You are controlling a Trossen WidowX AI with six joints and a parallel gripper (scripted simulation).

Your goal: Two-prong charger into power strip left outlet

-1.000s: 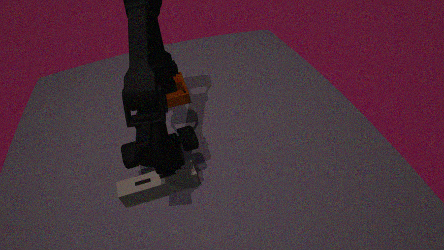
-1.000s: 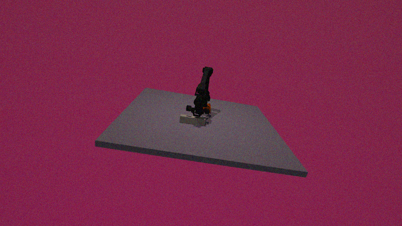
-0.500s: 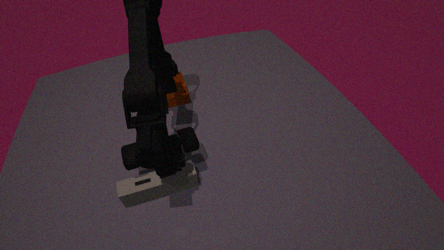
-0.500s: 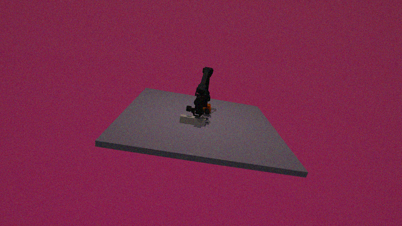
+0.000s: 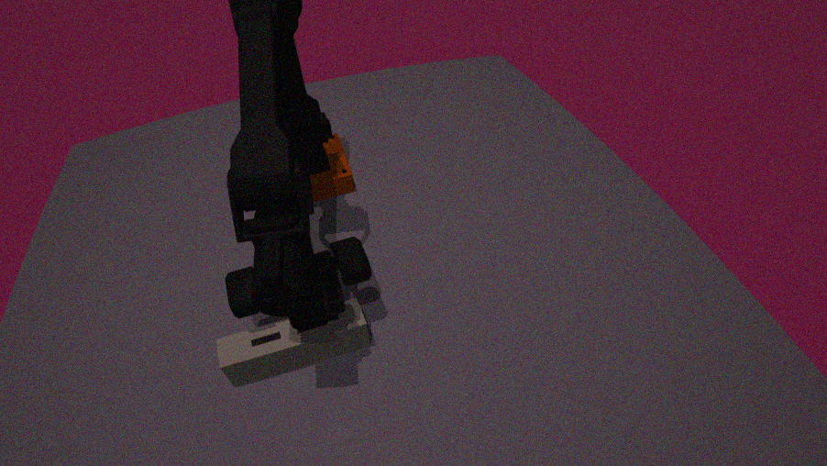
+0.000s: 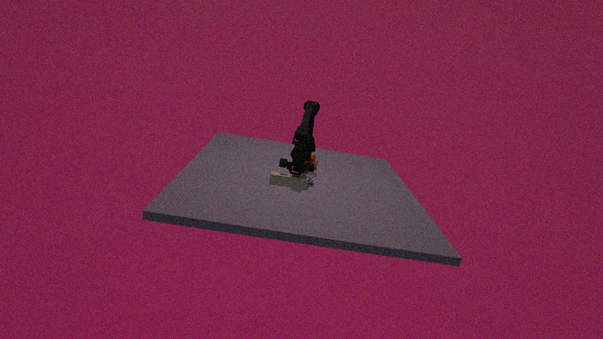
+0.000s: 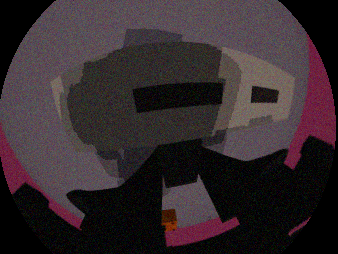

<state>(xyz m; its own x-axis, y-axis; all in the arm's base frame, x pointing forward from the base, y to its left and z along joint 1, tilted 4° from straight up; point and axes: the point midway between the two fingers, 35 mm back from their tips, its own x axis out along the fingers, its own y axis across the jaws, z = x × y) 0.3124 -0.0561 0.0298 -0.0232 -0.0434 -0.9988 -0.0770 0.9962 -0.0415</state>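
Right now my gripper tip is 20 mm short of the two-prong charger and 10 mm below it.
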